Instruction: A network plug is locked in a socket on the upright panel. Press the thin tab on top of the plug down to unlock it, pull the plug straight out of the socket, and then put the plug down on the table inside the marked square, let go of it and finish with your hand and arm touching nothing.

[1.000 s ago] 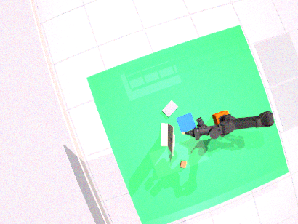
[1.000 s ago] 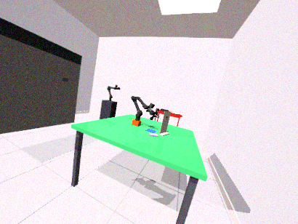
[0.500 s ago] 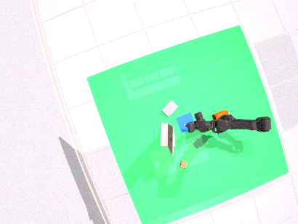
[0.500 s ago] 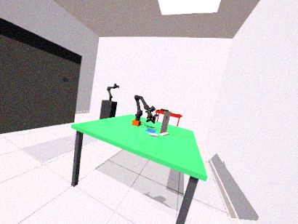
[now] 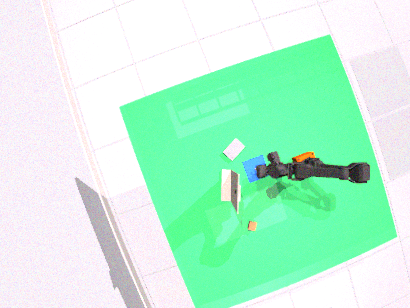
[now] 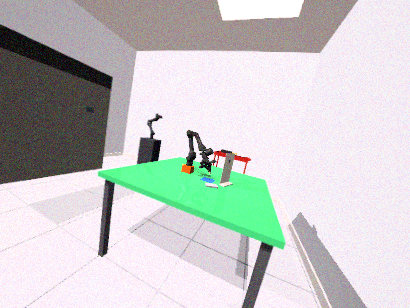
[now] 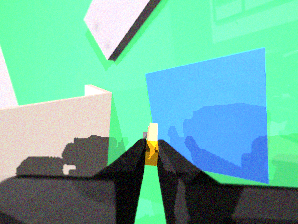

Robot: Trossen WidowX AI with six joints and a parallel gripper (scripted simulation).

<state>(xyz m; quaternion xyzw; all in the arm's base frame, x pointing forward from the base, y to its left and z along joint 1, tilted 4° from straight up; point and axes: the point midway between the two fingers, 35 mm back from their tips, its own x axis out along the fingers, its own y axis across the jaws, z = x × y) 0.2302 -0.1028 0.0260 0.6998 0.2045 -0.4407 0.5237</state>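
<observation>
Now: gripper tip 1 cm past the blue marked square and 8 cm above it. From my gripper tip the other things lie so: flat white tile (5 cm ahead, 15 cm to the right, 7 cm below); yellow network plug (right at my gripper tip); upright panel (16 cm ahead, 1 cm to the left, 6 cm above).
</observation>
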